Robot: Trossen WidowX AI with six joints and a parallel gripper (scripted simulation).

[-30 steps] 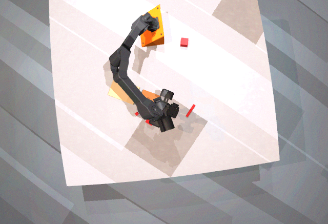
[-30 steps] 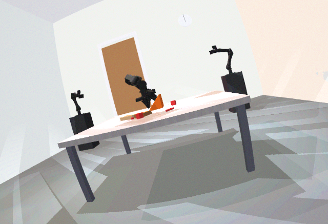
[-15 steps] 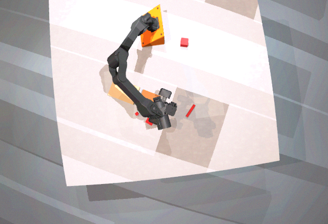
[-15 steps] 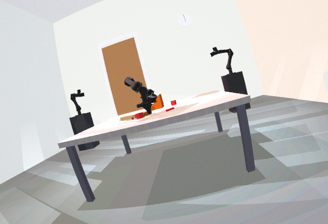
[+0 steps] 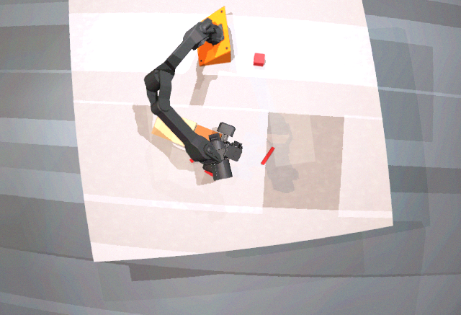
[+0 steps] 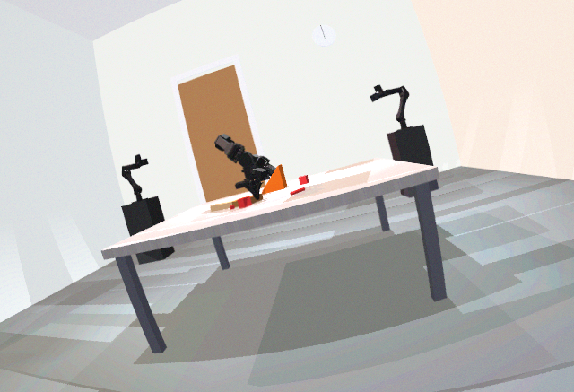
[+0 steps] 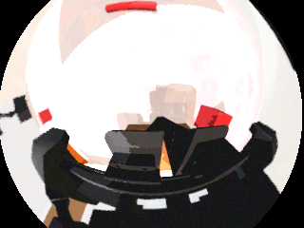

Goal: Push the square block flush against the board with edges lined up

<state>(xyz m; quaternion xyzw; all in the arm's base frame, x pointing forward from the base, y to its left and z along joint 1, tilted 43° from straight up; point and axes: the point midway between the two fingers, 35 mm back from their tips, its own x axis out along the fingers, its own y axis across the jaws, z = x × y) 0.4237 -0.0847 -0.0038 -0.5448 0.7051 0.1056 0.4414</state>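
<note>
The orange square block lies 40 mm behind my gripper tip, 50 mm to the right of it and 10 mm above it. The rest, counted from my gripper tip: tiny red piece: 30 mm ahead, 120 mm to the right; thin red stick: 60 mm ahead, 180 mm to the left; board: 110 mm behind, 170 mm to the right, 10 mm above.
</note>
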